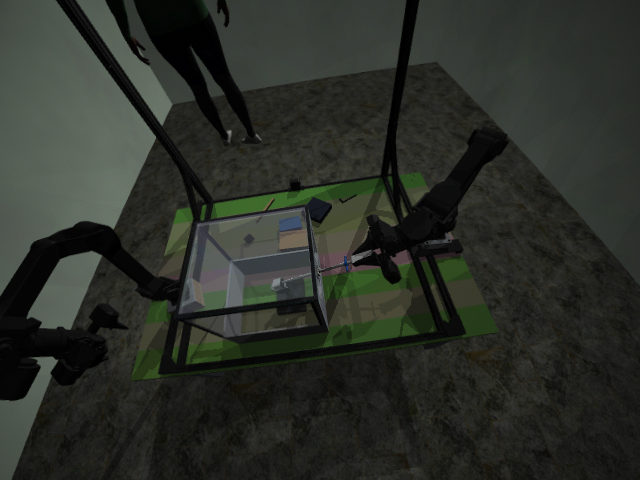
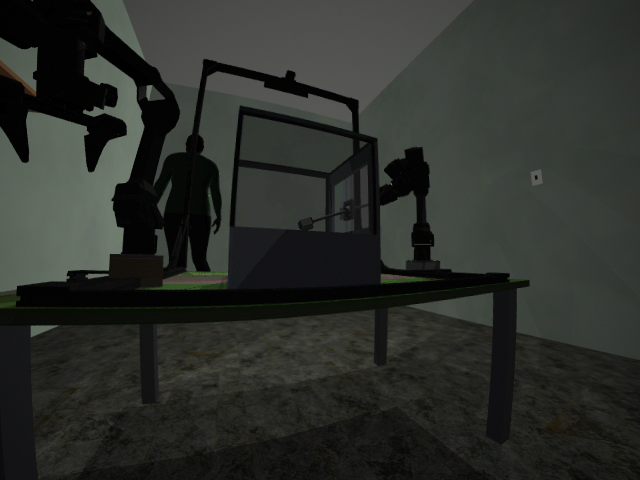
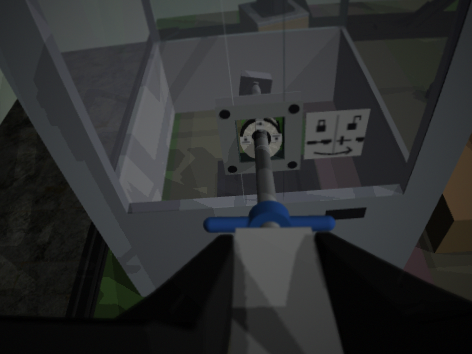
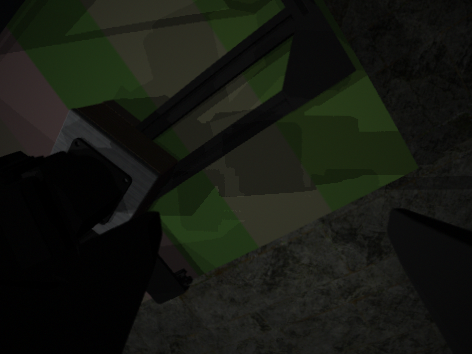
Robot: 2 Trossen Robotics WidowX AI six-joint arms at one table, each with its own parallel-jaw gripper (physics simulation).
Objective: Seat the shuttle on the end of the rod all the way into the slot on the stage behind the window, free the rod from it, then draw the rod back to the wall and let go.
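Where they show: left gripper, fingertip midpoint: (image 1: 353, 259) (image 2: 380, 197) (image 3: 273, 247); right gripper, fingertip midpoint: (image 1: 117, 342) (image 2: 61, 167) (image 4: 274, 222); left arm's base at its link origin: (image 2: 422, 260); right arm's base at its link origin: (image 2: 138, 254) (image 4: 92, 182).
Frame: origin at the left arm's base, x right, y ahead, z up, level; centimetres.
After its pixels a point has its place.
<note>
A glass-walled box (image 1: 315, 238) @[x -7.4, y 44.0, z 14.4 cm] (image 2: 242, 190) @[x -33.8, y 71.4, z 12.4 cm] stands on the table. A grey rod (image 1: 330, 268) @[x -18.8, y 39.6, z 15.8 cm] (image 2: 328, 216) (image 3: 264, 168) @[x -18.5, y 39.0, z 16.2 cm] passes through the round port (image 3: 259, 138) @[x -18.8, y 42.5, z 14.9 cm] (image 2: 350, 209) @[x -32.3, y 49.9, z 11.0 cm] in the box's wall. Its pale shuttle (image 1: 278, 284) @[x -20.3, y 55.8, z 10.7 cm] (image 2: 306, 223) @[x -21.0, y 56.3, z 9.3 cm] (image 3: 255, 84) is inside, at the dark stage (image 1: 293, 294); I cannot tell whether it is seated. My left gripper (image 1: 368, 257) (image 3: 273, 247) @[x -18.1, y 33.0, z 18.9 cm] is shut on the rod's grey handle, just behind the blue crossbar (image 1: 347, 263) @[x -18.6, y 34.8, z 17.6 cm] (image 3: 270, 220) @[x -18.2, y 34.9, z 17.7 cm], which lies level. My right gripper (image 1: 101, 321) (image 2: 96, 138) is open and empty, far off at the other end of the table.
A lock and unlock label (image 3: 336, 133) @[x -14.4, y 43.6, z 14.2 cm] sits beside the port. Blue and tan blocks (image 1: 291, 233) @[x 5.3, y 54.6, z 0.0 cm] lie inside the box. A dark pad (image 1: 319, 209) @[x 19.0, y 43.1, z -3.3 cm] lies behind the box. Black frame posts (image 1: 394, 119) @[x 35.8, y 11.4, z 24.7 cm] rise from the table. A person (image 1: 199, 57) stands behind.
</note>
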